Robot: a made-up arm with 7 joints.
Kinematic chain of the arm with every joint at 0, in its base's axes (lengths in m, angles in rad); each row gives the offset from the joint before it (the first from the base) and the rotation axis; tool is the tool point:
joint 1: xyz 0 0 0.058 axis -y
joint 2: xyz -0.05 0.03 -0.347 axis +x
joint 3: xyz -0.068 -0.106 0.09 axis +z
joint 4: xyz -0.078 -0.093 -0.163 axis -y
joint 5: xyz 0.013 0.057 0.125 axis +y
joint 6: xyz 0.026 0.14 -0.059 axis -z
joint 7: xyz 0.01 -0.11 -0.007 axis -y
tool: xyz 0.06 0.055 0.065
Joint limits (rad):
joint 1: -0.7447..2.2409
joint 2: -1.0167..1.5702
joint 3: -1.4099..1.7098
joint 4: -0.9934..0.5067
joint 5: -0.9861..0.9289
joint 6: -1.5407..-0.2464
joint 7: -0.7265..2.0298
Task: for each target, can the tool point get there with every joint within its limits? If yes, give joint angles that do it. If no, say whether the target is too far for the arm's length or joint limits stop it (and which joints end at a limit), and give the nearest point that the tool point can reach.
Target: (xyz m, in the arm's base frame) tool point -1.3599 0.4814 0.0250
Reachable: no: too far | nearest point -0.5785 0.1202 -0.1099 | short by 0.871 m
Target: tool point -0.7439 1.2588 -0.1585
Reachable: no: too far | nearest point -0.4907 0.1916 -0.1166 | short by 1.098 m
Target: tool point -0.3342 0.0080 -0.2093
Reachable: yes | joints -0.3204 1.1635 1.1742 -0.1089 0.3989 -1.3086 0.2582
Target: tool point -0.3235 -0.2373 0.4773
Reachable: no: joint limits stop it (at a limit: joint 1, joint 3, joint 4, joint 5, joint 6) | nearest point -0.2909 -0.1098 0.1643 | short by 0.340 m
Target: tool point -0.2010 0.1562 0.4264
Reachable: no: joint limits stop it (at a limit: joint 1, joint 2, joint 3, joint 4, joint 5) | nearest point -0.2494 0.0402 0.1820 | short by 0.275 m
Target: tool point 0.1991 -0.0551 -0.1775
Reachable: yes | joints 1.1941 -0.2095 0.7960 0.0528 -0.3108 -1.2069 1.7324
